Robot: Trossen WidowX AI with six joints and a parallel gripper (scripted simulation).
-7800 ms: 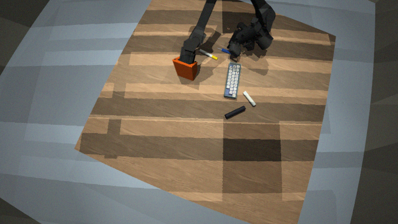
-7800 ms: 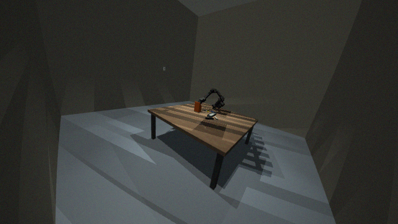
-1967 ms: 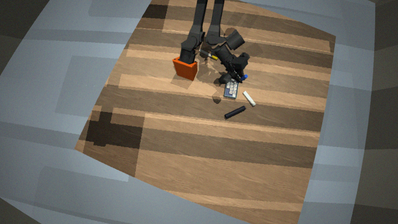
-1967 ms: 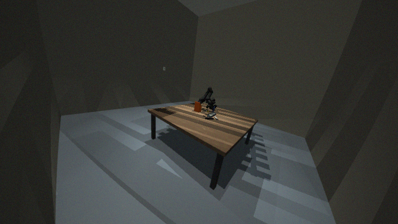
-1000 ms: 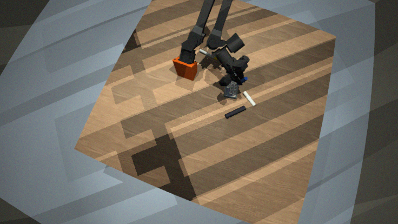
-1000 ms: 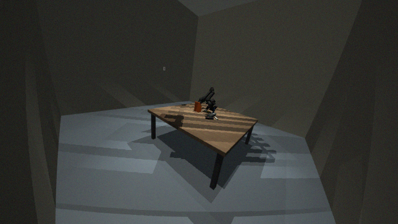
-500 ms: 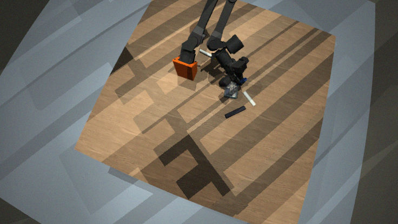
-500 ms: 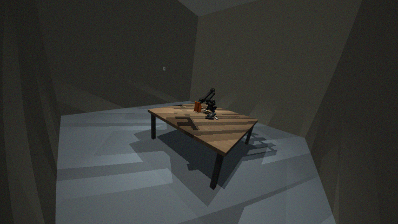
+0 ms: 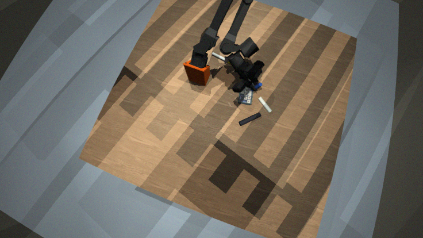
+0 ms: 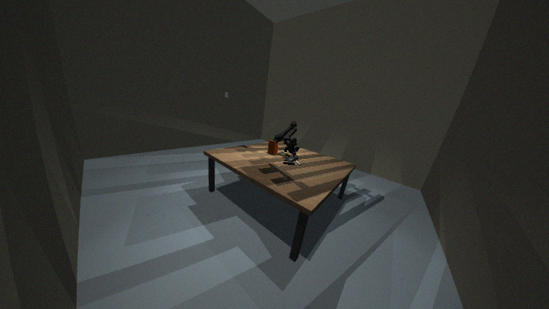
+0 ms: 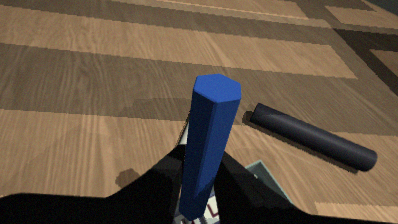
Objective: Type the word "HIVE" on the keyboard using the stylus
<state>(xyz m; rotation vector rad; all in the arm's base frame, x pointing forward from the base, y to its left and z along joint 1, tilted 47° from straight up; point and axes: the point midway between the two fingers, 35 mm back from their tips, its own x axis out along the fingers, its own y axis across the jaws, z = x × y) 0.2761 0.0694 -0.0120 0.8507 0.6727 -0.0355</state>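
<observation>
Now: gripper tip 8 cm short of the white cylinder, 3 cm to the left of it and 6 cm above it. Round my gripper tip: dark cylinder 3 cm ahead, 14 cm to the right, 6 cm below; then yellow marker 23 cm behind, 13 cm to the left, 7 cm below; then blue hexagonal stylus 2 cm behind, 2 cm below.
</observation>
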